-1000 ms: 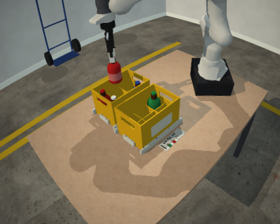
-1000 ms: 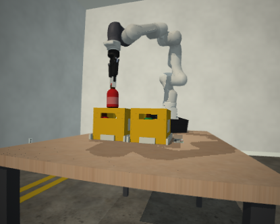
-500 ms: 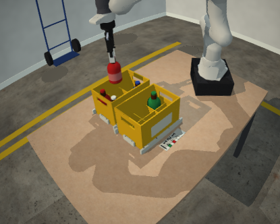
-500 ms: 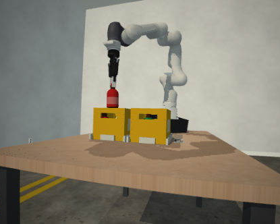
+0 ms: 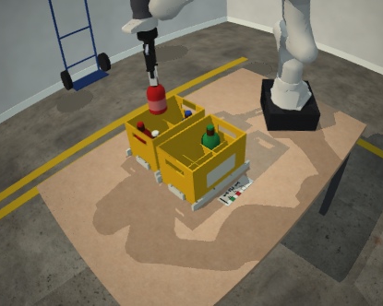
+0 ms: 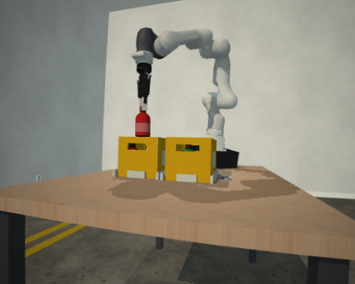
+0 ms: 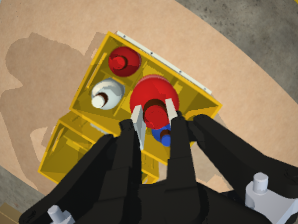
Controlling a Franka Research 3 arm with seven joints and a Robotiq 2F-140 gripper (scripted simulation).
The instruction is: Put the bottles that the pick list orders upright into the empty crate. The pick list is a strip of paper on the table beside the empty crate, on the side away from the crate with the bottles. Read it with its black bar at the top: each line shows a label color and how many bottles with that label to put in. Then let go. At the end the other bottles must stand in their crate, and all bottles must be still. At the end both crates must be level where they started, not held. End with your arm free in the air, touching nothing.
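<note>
My hand is 8 cm above the red-label bottle. Also, from my hand: white-capped bottle (8 cm ahead, 10 cm to the left, 26 cm below); then blue-label bottle (10 cm behind, 7 cm to the left, 26 cm below); then green bottle (10 cm behind, 21 cm to the left, 26 cm below).
</note>
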